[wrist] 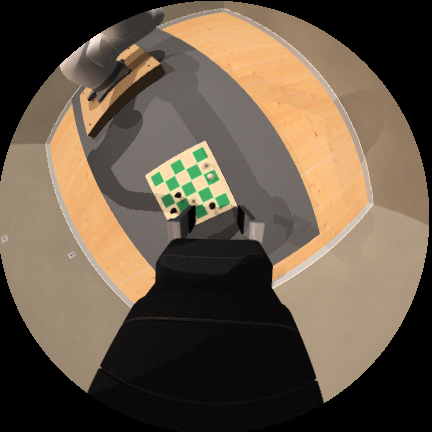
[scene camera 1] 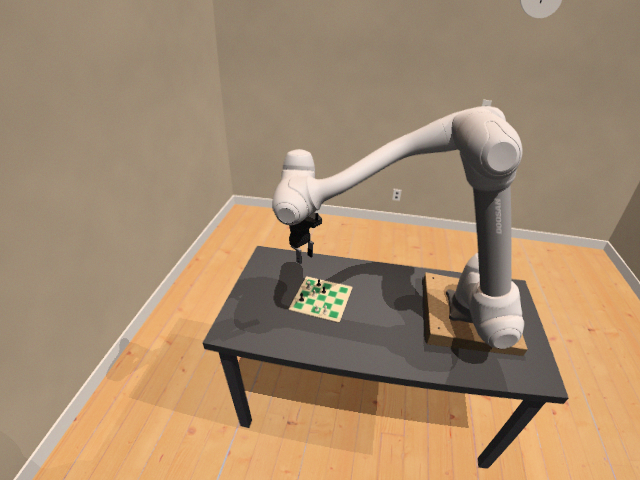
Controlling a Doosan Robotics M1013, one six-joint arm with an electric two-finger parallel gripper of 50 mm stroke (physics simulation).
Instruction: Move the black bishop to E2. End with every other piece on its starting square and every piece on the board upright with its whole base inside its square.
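A chessboard [scene camera 1: 336, 296] is part of what I see, and the wrist view shows me the same chessboard [wrist: 184, 172]. I can see my gripper [wrist: 216, 213] too.
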